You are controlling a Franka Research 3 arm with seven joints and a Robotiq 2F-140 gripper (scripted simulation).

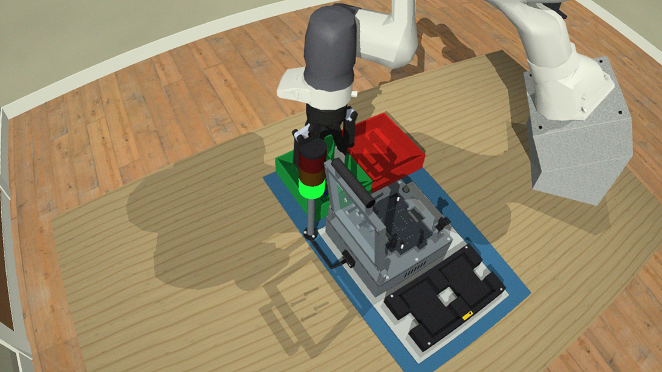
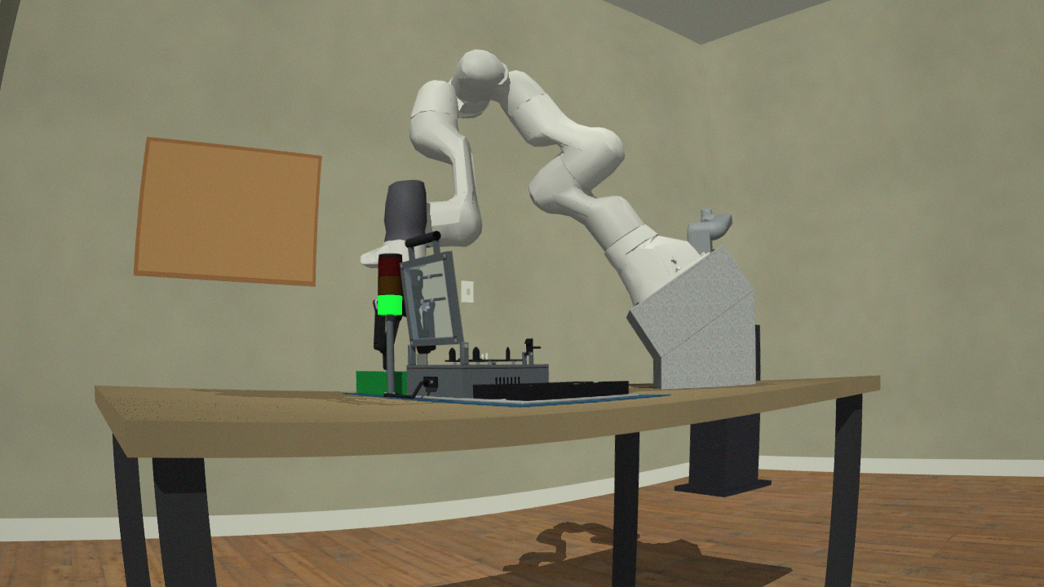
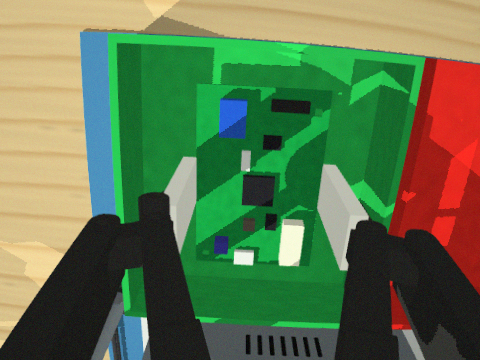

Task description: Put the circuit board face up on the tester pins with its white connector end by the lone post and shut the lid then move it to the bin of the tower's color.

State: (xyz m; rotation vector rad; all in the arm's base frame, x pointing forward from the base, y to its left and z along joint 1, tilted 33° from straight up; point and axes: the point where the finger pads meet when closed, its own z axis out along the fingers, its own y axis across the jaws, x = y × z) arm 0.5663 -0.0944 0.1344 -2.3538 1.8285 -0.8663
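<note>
My hand is 30 mm above the green bin. Also, from my hand: red bin 150 mm behind, 30 mm below, 20 mm to the right; then green circuit board 20 mm below; then tester plate 200 mm to the left, 70 mm behind, 30 mm above.
</note>
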